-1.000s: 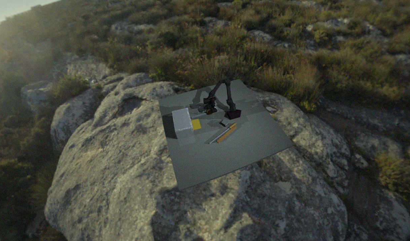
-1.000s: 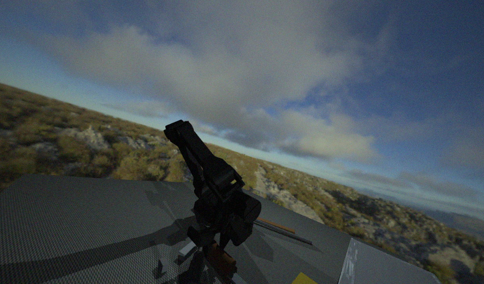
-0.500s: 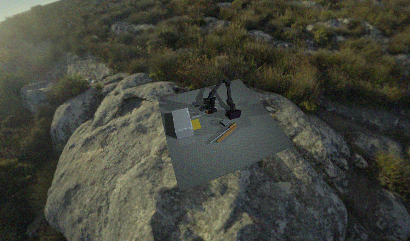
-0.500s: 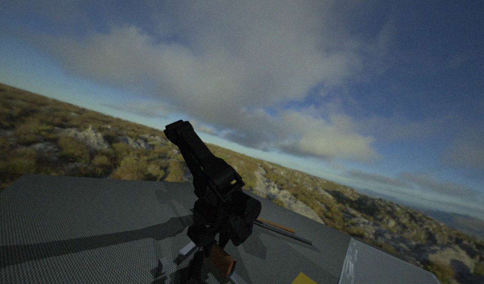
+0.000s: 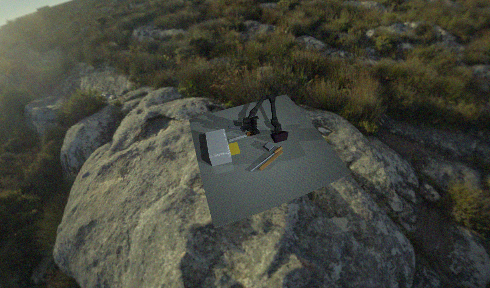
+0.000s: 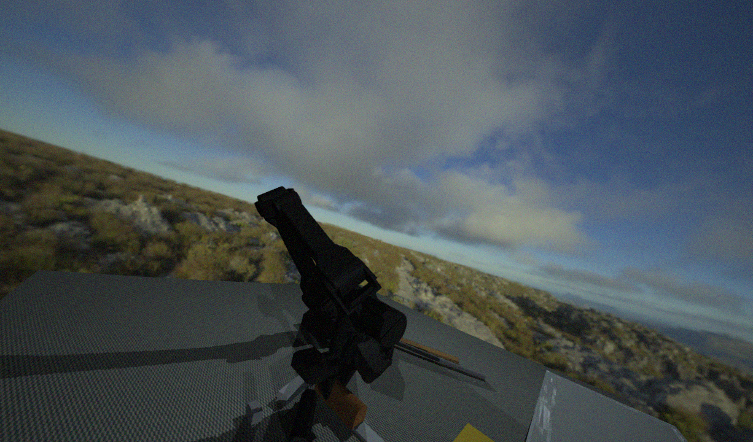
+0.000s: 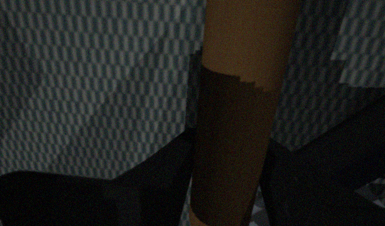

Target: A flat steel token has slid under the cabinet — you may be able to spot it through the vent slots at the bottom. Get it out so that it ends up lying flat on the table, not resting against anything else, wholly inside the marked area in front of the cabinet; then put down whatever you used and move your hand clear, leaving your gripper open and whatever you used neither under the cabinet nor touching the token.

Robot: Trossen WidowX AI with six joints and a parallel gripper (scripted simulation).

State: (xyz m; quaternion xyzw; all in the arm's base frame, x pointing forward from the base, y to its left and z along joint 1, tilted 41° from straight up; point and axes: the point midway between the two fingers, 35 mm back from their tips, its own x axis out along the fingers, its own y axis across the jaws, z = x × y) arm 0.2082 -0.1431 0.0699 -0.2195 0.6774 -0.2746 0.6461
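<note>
My gripper tip is 5 cm past the grey bar and 5 cm to the left of it. Round my gripper tip: grey block: 6 cm behind, 24 cm to the left, 1 cm above; then small grey cube: 4 cm behind, 14 cm to the right; then wooden stick: 1 cm behind, 38 cm to the left.
</note>
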